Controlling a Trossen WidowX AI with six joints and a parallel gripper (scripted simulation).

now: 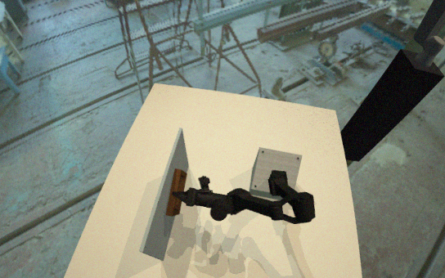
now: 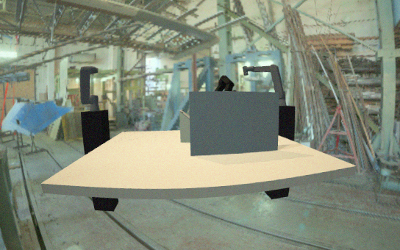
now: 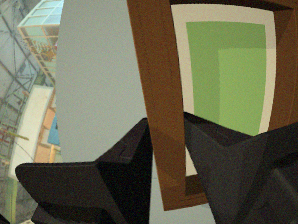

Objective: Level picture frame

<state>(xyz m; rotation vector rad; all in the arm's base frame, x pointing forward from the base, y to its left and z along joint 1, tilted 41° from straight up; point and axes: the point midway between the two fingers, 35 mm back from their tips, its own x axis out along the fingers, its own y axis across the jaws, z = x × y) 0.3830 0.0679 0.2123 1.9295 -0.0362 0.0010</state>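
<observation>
The brown wooden picture frame lies 2 cm to the right of my gripper tip and 5 cm below it. Also, from my gripper tip: grey wall panel (2 cm ahead, 1 cm to the right, 7 cm below).
</observation>
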